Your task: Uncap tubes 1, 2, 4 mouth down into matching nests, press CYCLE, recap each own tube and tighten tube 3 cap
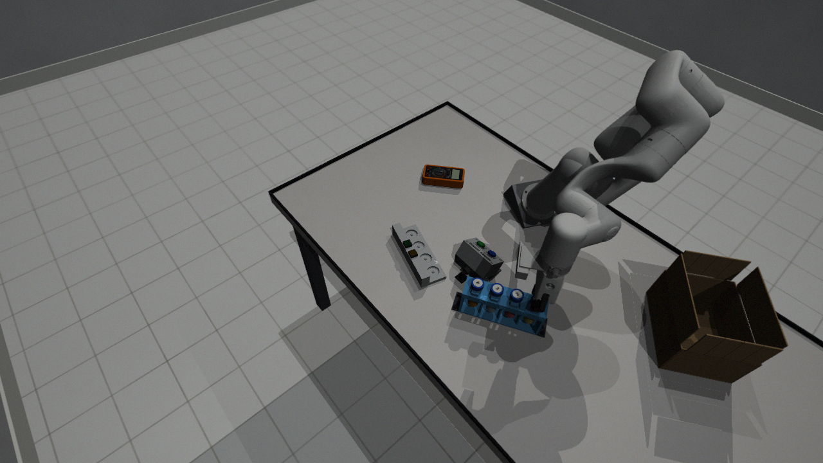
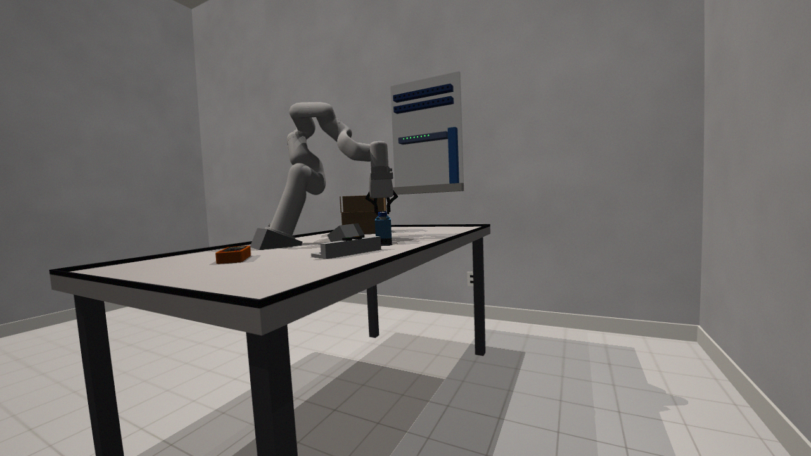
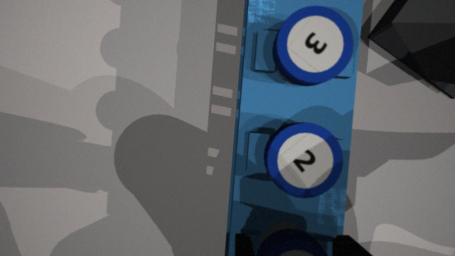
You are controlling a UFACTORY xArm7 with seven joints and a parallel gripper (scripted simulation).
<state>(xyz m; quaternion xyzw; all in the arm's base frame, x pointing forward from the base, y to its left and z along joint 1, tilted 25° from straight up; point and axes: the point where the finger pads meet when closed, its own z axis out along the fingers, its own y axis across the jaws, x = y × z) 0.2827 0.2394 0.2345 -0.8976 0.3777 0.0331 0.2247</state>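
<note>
Right now my hand is 1 cm above the cap 1. From my hand the other things lie so: cap 3 (8 cm to the right, 7 cm ahead, 2 cm below); cap 2 (4 cm to the right, 3 cm ahead, 2 cm below); cap 4 (12 cm to the right, 10 cm ahead, 2 cm below).
</note>
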